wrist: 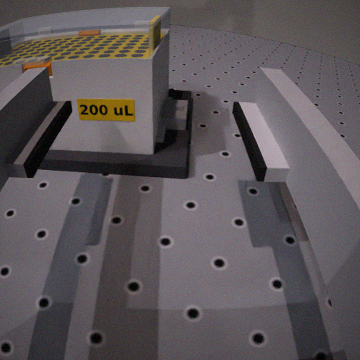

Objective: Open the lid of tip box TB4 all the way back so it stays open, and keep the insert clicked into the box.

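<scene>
The white tip box TB4 (112,82) stands upright at the upper left, its left part cut off by the view and by a finger. Its yellow 200 uL label faces me; the TB4 label does not show. The yellow insert (100,47) with dark holes sits level at the box top, with an upright yellow strip at its right end. The clear lid (100,17) appears to cover the insert; its exact angle is hard to tell. An orange clip (38,66) shows at the front rim. My gripper (150,85) is shut and empty, a gap remaining between its black pads, in front of the box.
The box stands on a dark base (115,167), with a small pale block (180,111) beside the box's right wall. The grey table (200,255) has a grid of dark holes and runs forward and right of the base. Finger shadows fall across its front part.
</scene>
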